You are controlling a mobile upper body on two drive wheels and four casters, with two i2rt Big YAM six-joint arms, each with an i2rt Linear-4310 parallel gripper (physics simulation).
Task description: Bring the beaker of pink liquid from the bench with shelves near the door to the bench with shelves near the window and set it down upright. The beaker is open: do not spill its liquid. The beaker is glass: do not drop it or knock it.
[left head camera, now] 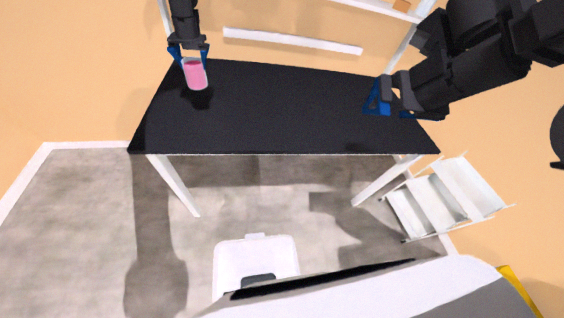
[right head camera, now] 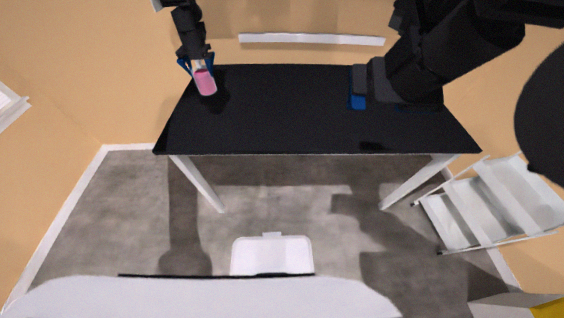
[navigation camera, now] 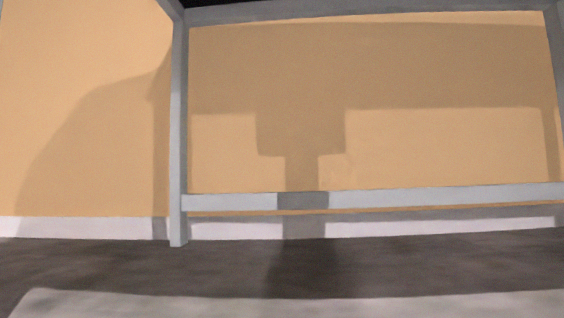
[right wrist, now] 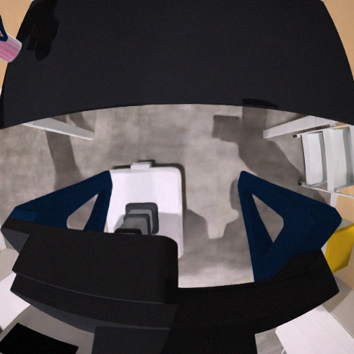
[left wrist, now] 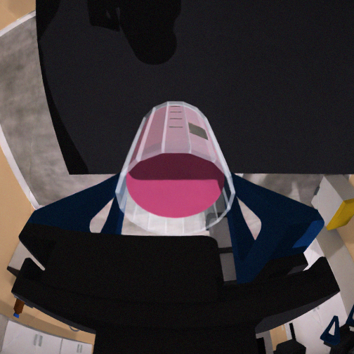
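Note:
The glass beaker of pink liquid (left head camera: pixel 196 77) (right head camera: pixel 205 84) (left wrist: pixel 175 137) (right wrist: pixel 9 49) looks about upright, with its liquid inside. My left gripper (left head camera: pixel 192 64) (right head camera: pixel 202 73) (left wrist: pixel 174 178) is shut on it, one finger on each side, and holds it above the far left part of the bench's black top (left head camera: pixel 275 110) (right head camera: pixel 300 115) (left wrist: pixel 275 75) (right wrist: pixel 175 55). A shadow lies on the top below the beaker. My right gripper (left head camera: pixel 391 114) (right head camera: pixel 381 106) (right wrist: pixel 174 177) is open and empty, over the bench's right part in the head views. The bench's white leg (navigation camera: pixel 178 125) stands ahead in the navigation view.
A white rail (left head camera: pixel 292 40) (right head camera: pixel 311 38) shows behind the bench. Part of a shelf (left head camera: pixel 372 7) shows at the top. A white cart (left head camera: pixel 450 192) (right head camera: pixel 492 200) (right wrist: pixel 327 155) stands right of the bench. A box with a yellow face (right wrist: pixel 342 245) is at the right.

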